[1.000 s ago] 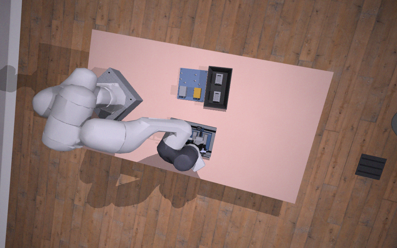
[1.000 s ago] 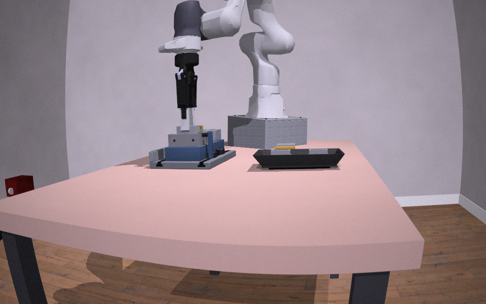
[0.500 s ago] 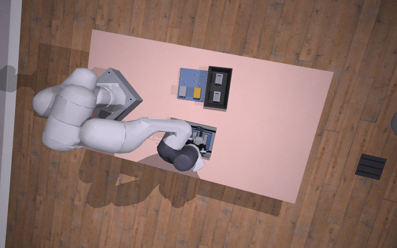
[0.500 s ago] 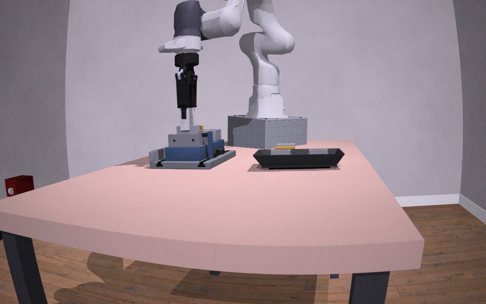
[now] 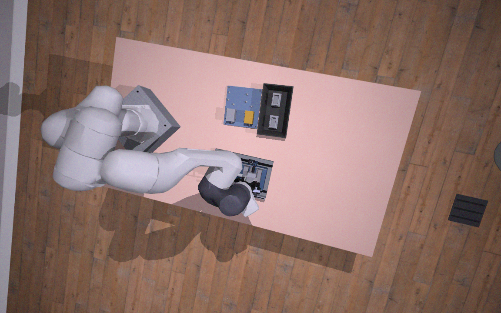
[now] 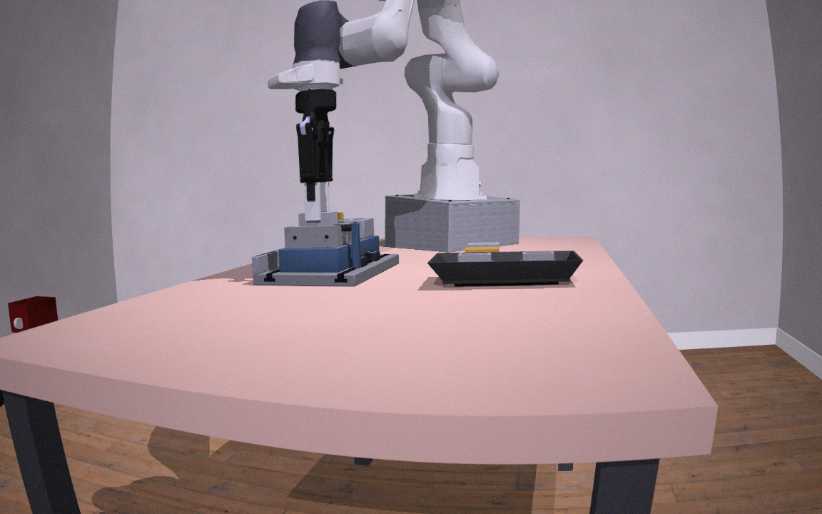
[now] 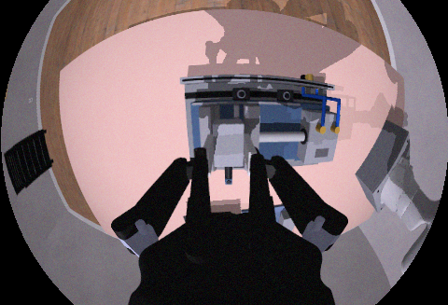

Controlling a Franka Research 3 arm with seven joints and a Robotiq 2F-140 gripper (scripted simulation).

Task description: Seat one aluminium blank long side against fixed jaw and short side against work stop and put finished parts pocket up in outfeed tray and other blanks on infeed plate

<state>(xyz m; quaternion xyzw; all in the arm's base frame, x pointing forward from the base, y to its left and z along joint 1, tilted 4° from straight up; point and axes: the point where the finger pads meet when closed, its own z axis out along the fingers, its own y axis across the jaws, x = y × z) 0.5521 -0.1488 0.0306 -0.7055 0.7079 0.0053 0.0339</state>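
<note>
Now: the aluminium blank 40 mm below my hand. Round my hand: cylinder 160 mm behind, 60 mm below; brass blank 280 mm to the left, 110 mm below, 80 mm behind; vise 100 mm below, 70 mm behind.
</note>
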